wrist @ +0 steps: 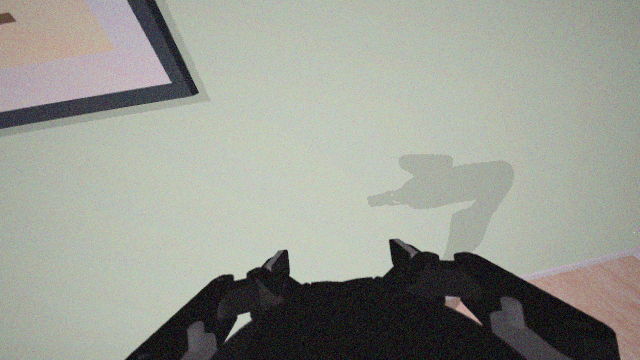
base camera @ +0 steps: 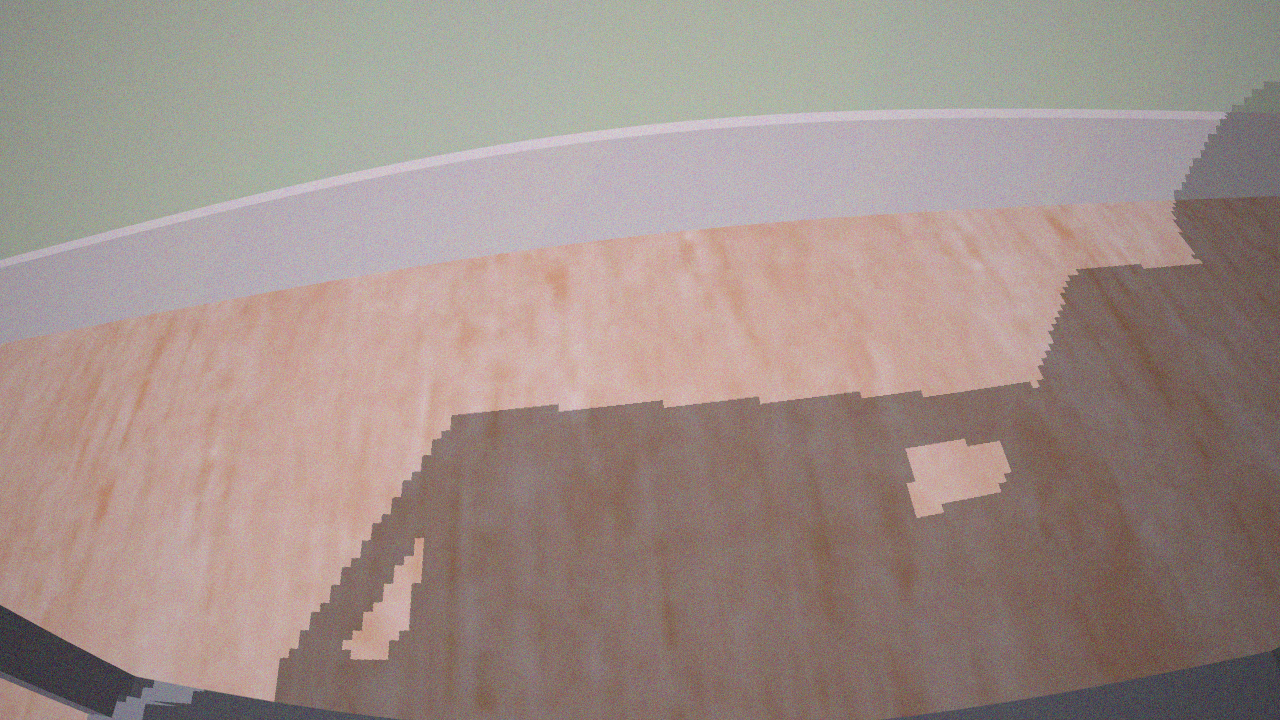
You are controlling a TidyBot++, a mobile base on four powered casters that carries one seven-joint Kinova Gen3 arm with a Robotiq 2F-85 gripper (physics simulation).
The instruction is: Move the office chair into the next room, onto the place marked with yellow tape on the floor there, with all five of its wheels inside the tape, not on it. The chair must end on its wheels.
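Frame: origin at the arm's base, x ahead, y left, z up, level; millimetres.
Where they show: gripper, fingertip midpoint: (wrist: 338, 256).
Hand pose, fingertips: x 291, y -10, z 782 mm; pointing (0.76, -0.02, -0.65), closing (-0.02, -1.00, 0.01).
Note:
After its pixels a point has its place.
My gripper (wrist: 338, 256) @[y -10, x 291, z 782 mm] is open in the wrist view, with its two black fingertips wide apart and no object between them. It points at a pale green wall. The office chair does not show in the base camera view or in the wrist view. The yellow tape on the floor does not show in either view.
A green wall (base camera: 537, 80) @[y 89, x 534, z -261 mm] (wrist: 300, 150) @[y 36, x 539, z 760 mm] with a pale baseboard (base camera: 626, 183) @[y 38, x 526, z -347 mm] stands close in front of the base. A dark-framed picture (wrist: 100, 100) @[y 295, x 492, z 902 mm] hangs at the upper left. The robot's shadow falls on the wood floor (base camera: 268, 385) @[y 303, x 396, z -396 mm] and the wall.

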